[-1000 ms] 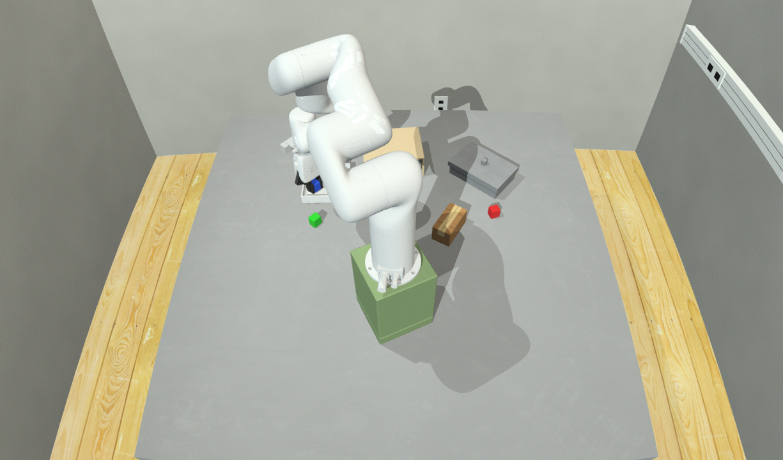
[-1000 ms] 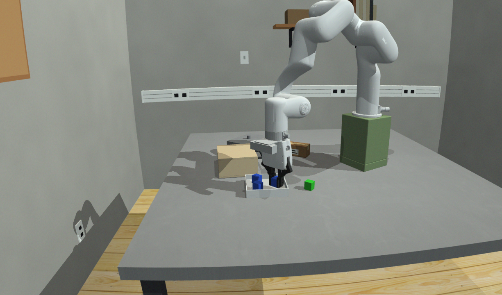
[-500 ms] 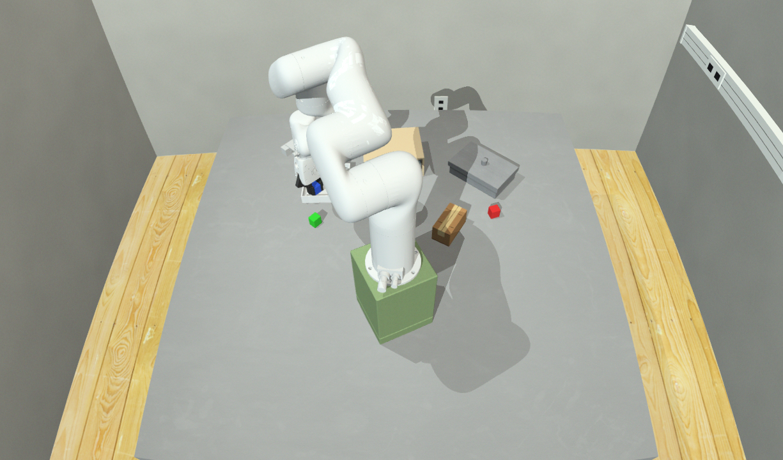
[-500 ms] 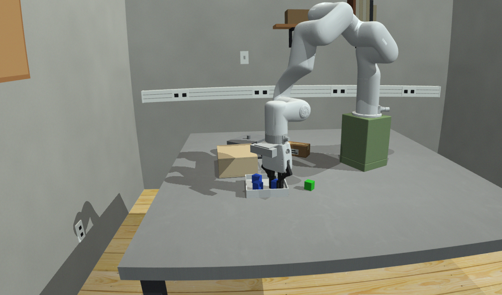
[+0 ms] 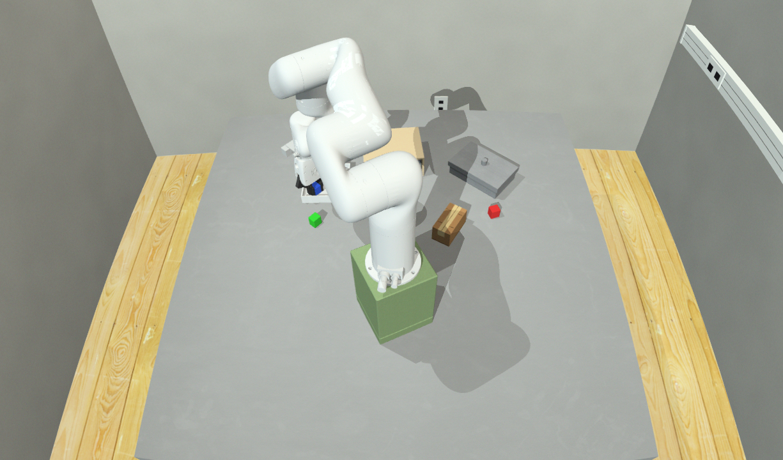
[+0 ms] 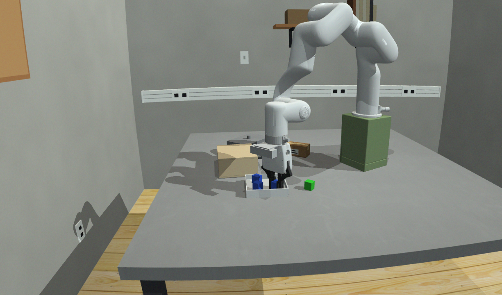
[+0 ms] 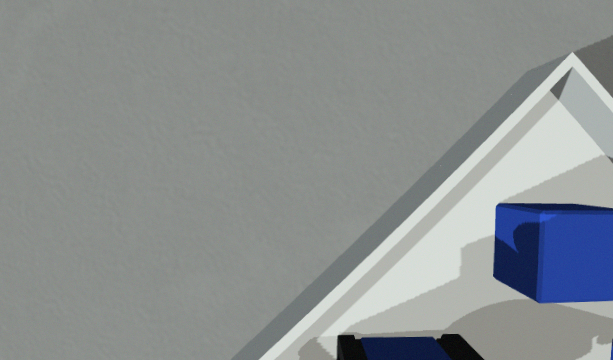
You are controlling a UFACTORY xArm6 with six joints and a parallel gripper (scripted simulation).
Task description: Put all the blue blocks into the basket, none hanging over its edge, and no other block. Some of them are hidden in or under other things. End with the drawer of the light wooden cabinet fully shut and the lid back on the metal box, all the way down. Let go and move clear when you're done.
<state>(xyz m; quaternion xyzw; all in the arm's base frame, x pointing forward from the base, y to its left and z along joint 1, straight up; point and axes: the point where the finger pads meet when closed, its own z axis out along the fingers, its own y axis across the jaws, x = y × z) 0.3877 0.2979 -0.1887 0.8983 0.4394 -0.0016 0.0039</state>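
The white basket lies 40 mm ahead of my hand, 30 mm to the right of it and 20 mm below it. Round my hand: light wooden cabinet (160 mm ahead, 220 mm to the right, 10 mm above); then brown cardboard box (100 mm behind, 420 mm to the right); then dark metal box (140 mm ahead, 520 mm to the right, 10 mm below).
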